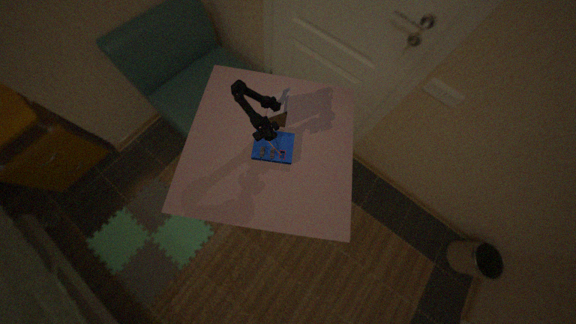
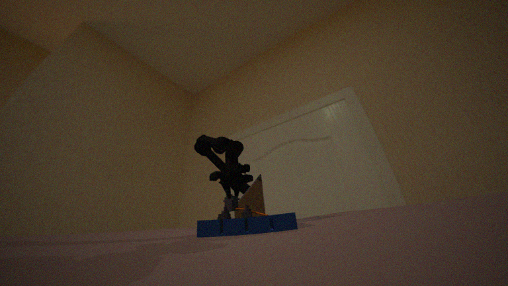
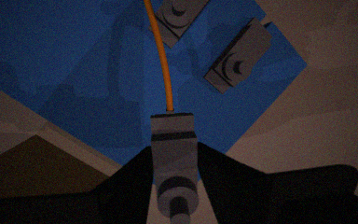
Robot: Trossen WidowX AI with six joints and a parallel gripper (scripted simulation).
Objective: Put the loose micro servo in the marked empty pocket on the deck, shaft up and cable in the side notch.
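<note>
Now: gripper tip 10 cm above the blue deck, 6 cm to the right of it and 1 cm past it.
</note>
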